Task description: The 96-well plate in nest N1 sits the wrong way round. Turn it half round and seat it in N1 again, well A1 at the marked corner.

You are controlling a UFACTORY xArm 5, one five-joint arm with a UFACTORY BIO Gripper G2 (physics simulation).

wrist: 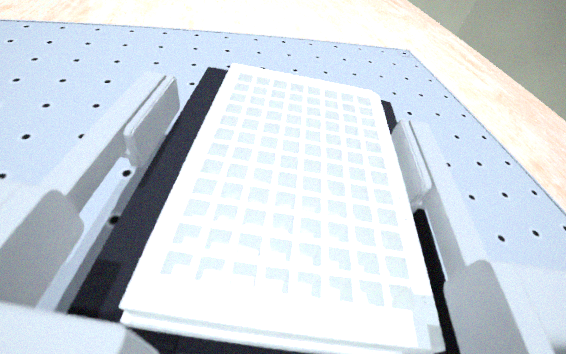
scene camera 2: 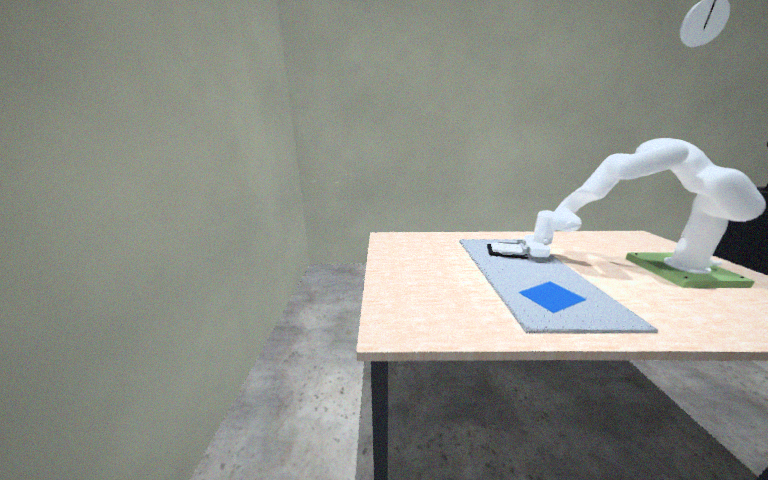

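Note:
The white 96-well plate (scene camera 2: 508, 249) (wrist: 295, 185) lies in the black nest (scene camera 2: 489, 250) (wrist: 172, 165) at the far end of the grey-blue board. In the wrist view its long sides run away from the camera. My gripper (scene camera 2: 512, 247) (wrist: 287, 135) is open, with one finger on each side of the plate. A gap shows between the left finger and the plate; the right finger is close to the plate's edge, and I cannot tell whether it touches. The marked corner and the plate's well lettering cannot be made out.
The perforated board (scene camera 2: 512, 288) (wrist: 65, 95) lies on the wooden table (scene camera 2: 419, 294) (wrist: 150, 15). A blue square (scene camera 2: 552, 296) is on the board's near part. The arm's green base plate (scene camera 2: 656, 268) stands to the right. The board's far edge and corner show beyond the nest.

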